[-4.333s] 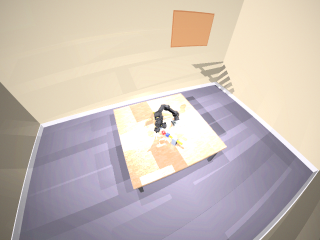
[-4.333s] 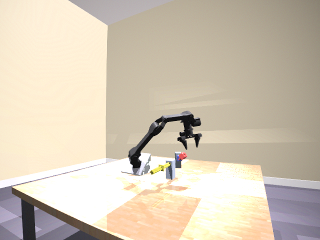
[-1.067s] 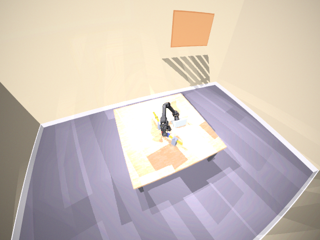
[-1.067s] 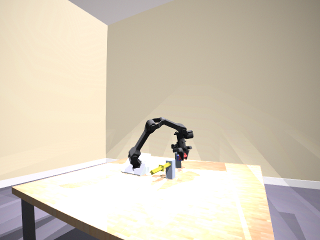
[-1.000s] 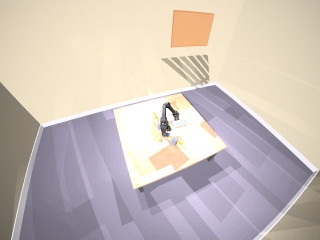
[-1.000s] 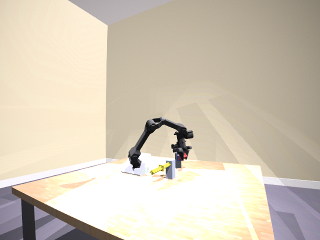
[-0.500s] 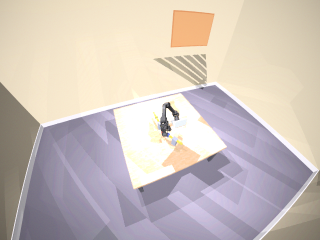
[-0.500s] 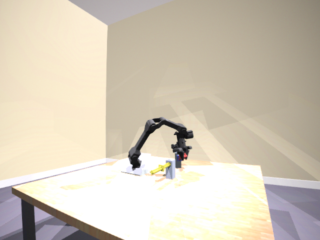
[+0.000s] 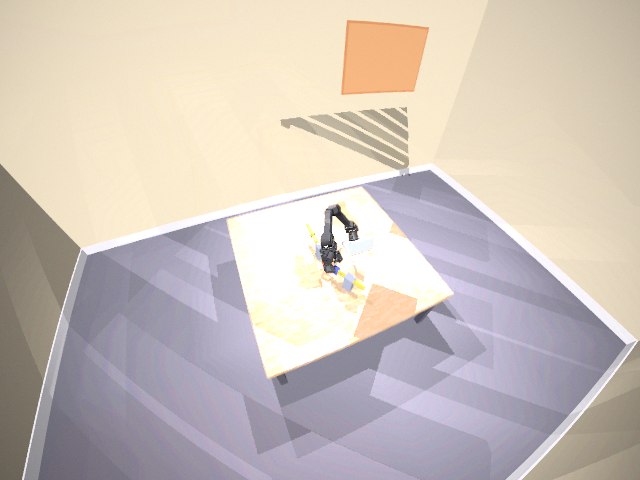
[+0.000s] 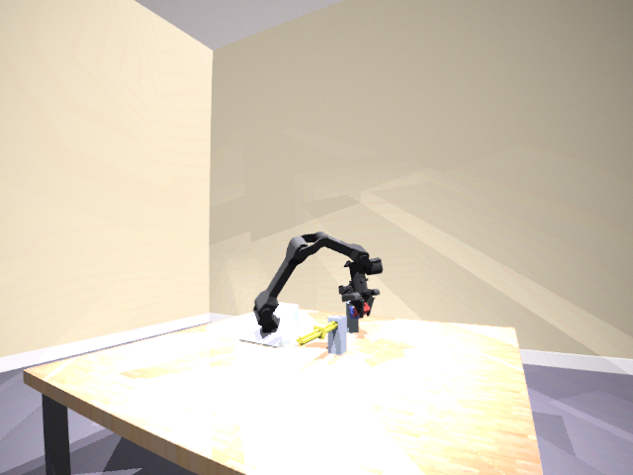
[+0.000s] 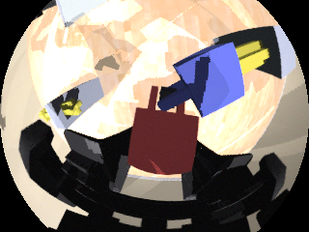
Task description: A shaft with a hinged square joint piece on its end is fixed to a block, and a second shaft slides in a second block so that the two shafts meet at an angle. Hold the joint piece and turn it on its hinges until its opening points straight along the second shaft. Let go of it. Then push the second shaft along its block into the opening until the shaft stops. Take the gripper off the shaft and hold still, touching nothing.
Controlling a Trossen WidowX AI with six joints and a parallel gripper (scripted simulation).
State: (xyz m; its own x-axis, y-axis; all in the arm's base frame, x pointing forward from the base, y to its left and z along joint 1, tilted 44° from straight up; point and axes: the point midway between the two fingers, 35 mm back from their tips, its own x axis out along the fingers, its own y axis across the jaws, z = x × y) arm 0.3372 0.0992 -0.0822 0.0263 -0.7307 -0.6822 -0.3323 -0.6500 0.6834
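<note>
The red square joint piece is 3 cm above my gripper tip, 2 cm behind it and 1 cm to the left of it.
</note>
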